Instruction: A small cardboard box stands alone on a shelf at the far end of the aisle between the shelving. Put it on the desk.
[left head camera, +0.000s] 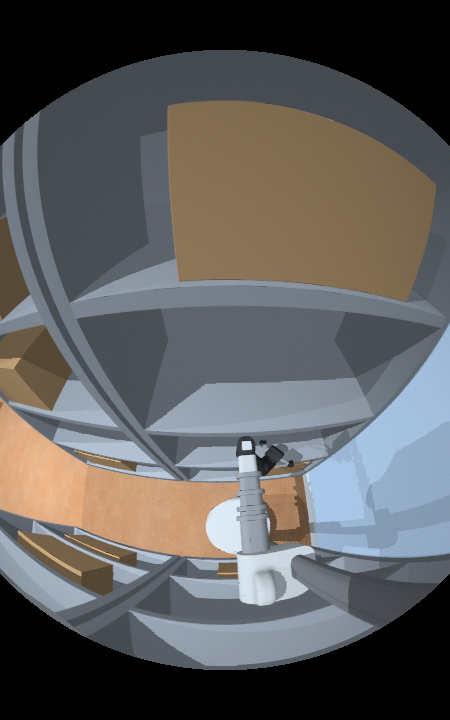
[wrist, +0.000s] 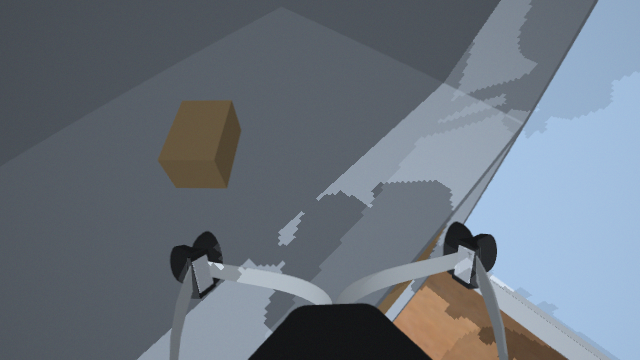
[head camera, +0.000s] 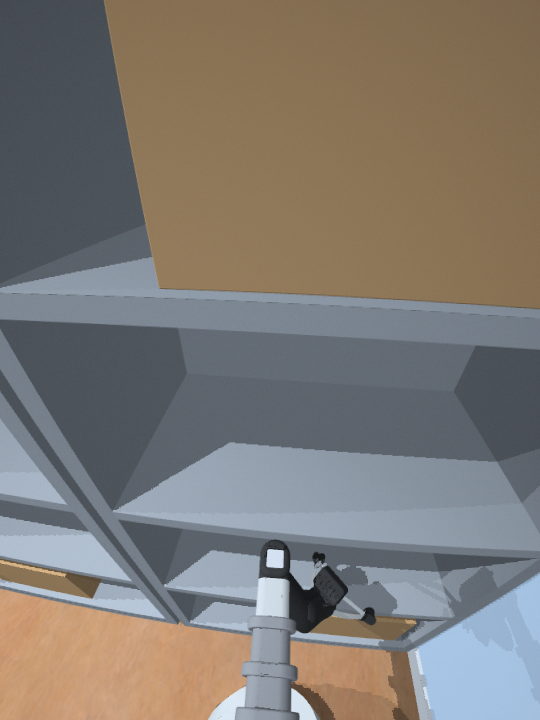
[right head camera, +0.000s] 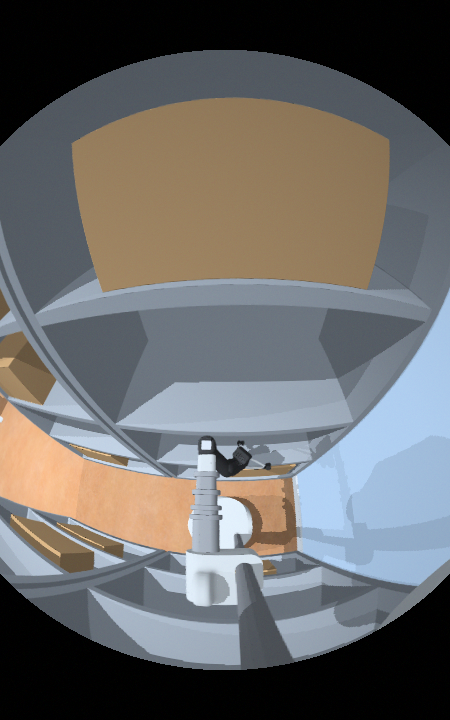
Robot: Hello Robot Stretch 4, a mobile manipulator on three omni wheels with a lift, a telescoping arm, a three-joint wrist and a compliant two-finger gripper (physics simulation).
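Frame: origin at the robot's base, x ahead, y left, z up, level; centimetres.
Where they show: gripper, fingertip midpoint: [wrist: 331, 249] [right head camera: 254, 453]; robot's base, origin of the base link: [left head camera: 236, 524] [right head camera: 221, 523].
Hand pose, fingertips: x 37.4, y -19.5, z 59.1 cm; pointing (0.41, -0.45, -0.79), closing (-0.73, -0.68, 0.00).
Each offset is from my fingertips to the top centre of the thing. Level surfaces: height alone.
The small cardboard box @[dz -3.5, dx +21.4, dy -2.3 cm] [wrist: 197, 131] stands on the shaded shelf board @[dz -8.5 cm] [wrist: 100, 210] in the wrist view, left of centre and beyond the left fingertip. It is apart from both fingers and looks turned relative to them. It cannot be made out in the head views. My gripper [head camera: 342, 586] [left head camera: 276, 452] [right head camera: 254, 454] [wrist: 331, 249] is open and empty, its fingers wide apart. In the head view it is at a lower level of the shelving, turned to the right of the arm. The desk does not show.
A large cardboard box @[dz +110.0, dx +13.0, dy +9.7 cm] [head camera: 337, 145] [left head camera: 297, 201] [right head camera: 233, 196] fills much of the upper shelf in front. Grey shelving uprights and shelf edges surround the arm. More shelving with boxes [left head camera: 97, 578] stands behind. Orange floor @[dz -61.8 cm] [left head camera: 137, 509] runs along the aisle; a pale blue surface [head camera: 494, 657] lies right.
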